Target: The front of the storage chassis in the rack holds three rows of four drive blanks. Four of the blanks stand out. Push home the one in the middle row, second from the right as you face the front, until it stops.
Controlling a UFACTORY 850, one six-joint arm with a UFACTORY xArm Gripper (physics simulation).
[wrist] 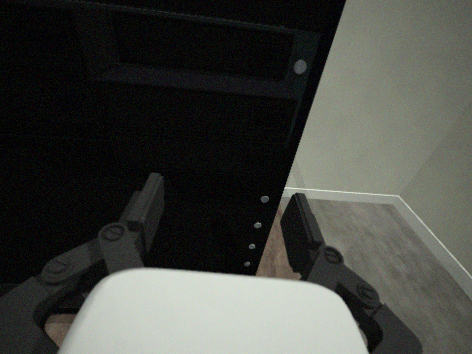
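The storage chassis [200, 84] is very dark in the upper part of the view; a faint lighter lower lip and right edge surround a black recess. The separate drive blanks, their rows and which ones stand out cannot be told apart in this darkness. My gripper [227, 198] is open, its two fingers wide apart with nothing between them. In the view it lies below the recess, the left finger in front of the dark rack [267, 215] and the right finger just past the rack's right edge. The gap to the front is hard to judge.
Round screw heads [264, 199] run down the rack's right edge, and a larger one [300, 66] is beside the recess. A pale wall [385, 100] with a white baseboard [345, 194] and grey floor [360, 240] are at the right.
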